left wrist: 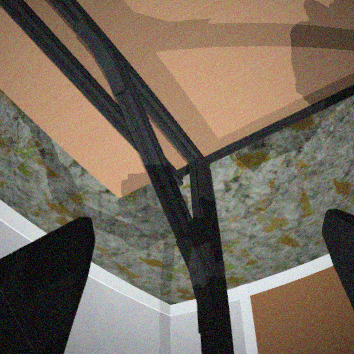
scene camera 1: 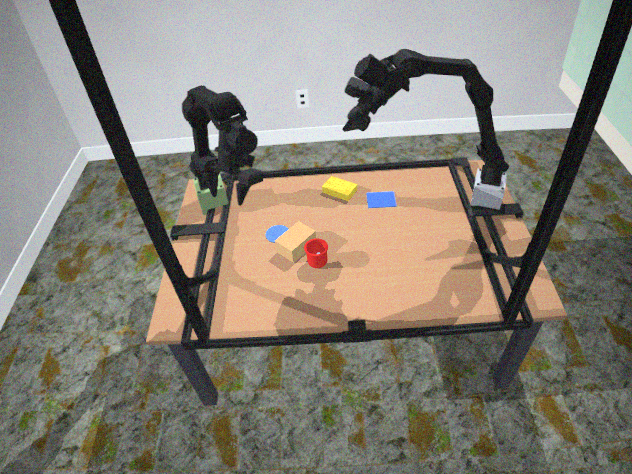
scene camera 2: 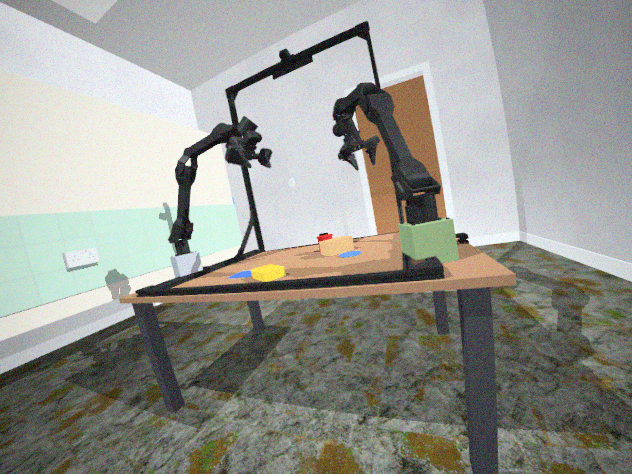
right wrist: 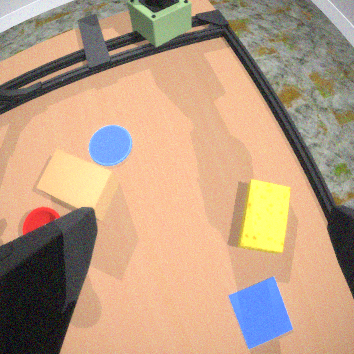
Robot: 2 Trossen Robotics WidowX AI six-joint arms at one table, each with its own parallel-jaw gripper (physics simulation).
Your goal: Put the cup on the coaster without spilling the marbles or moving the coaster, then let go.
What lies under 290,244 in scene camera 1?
A tan block.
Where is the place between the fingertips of the right gripper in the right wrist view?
217,219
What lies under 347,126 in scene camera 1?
The right gripper.
